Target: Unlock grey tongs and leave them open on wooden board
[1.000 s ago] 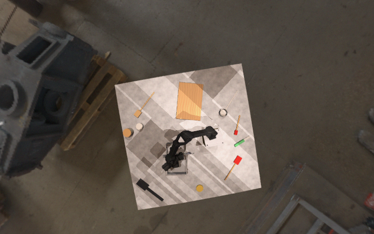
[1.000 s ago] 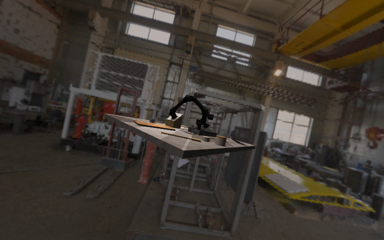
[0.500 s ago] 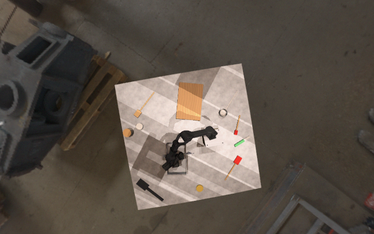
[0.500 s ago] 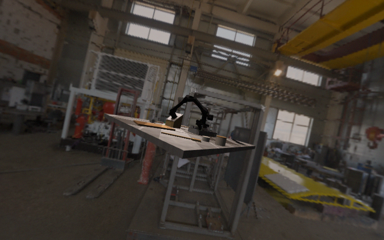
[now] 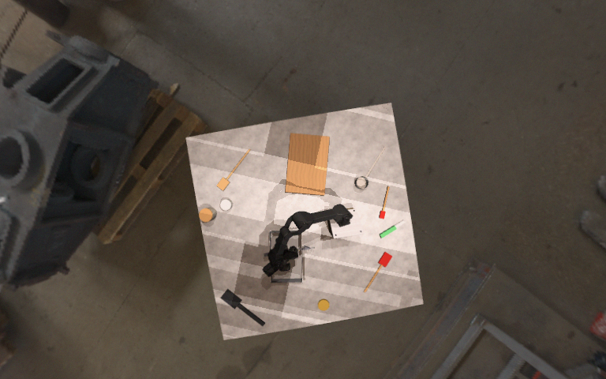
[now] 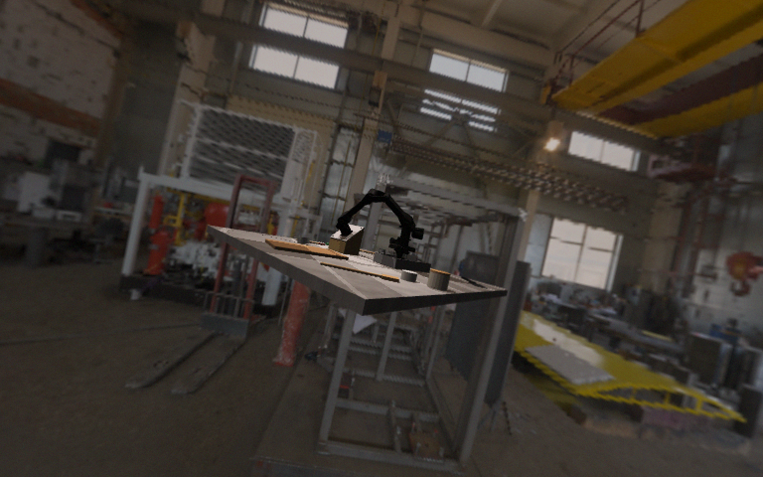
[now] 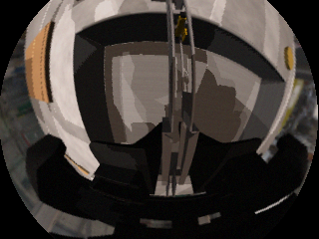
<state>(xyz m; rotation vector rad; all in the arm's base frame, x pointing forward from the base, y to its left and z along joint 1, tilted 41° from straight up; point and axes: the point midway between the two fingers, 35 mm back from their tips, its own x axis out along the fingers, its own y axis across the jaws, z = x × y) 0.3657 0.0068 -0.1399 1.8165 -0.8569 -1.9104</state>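
Now: gripper tip 40 mm to the right of the roasting tin. From my gripper tip the other things lie so: yellow mark 80 mm behind, 10 mm to the left, 40 mm above; pale disc 270 mm ahead, 360 mm to the right, 10 mm below; yellow disc 140 mm behind, 410 mm to the left, 20 mm below.
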